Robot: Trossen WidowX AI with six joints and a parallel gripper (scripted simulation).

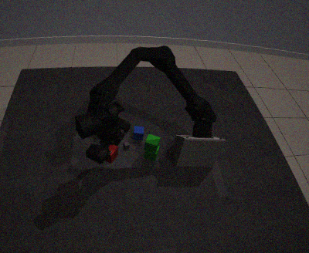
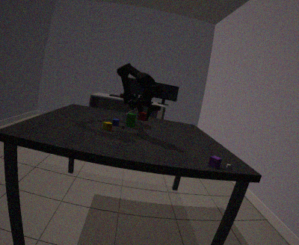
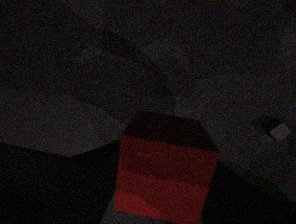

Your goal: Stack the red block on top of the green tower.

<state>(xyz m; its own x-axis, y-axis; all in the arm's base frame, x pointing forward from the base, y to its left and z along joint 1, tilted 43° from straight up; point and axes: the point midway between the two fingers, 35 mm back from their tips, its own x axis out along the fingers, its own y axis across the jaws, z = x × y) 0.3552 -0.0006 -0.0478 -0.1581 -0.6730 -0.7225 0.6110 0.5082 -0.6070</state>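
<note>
My gripper tip is now 14 cm past the blue cube, 16 cm to the left of it and 8 cm above it. Round my gripper tip: yellow cube 2 cm ahead, 21 cm to the right, 8 cm below; small grey piece 8 cm behind, 11 cm to the right, 9 cm below; red block 1 cm above.
</note>
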